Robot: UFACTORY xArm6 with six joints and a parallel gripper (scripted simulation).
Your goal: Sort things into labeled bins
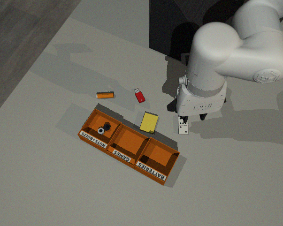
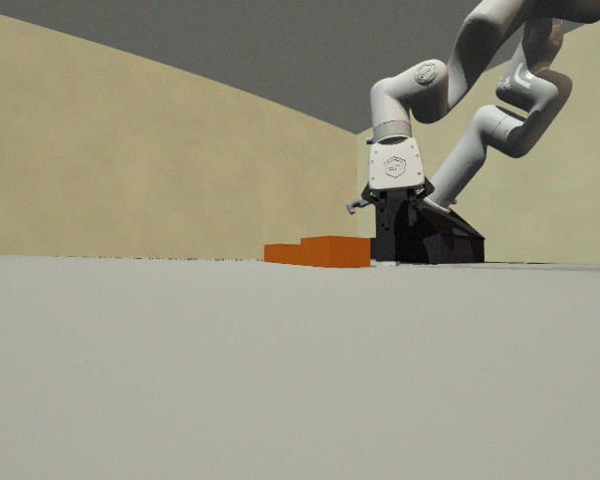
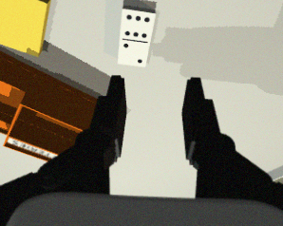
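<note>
The white domino is 10 mm ahead of my hand, 10 mm to the right of it and 80 mm below it. Also, from my hand: black hex nut (110 mm ahead, 190 mm to the right, 70 mm below); then red USB stick (20 mm behind, 160 mm to the right, 80 mm below); then yellow block (50 mm ahead, 100 mm to the right, 80 mm below).
</note>
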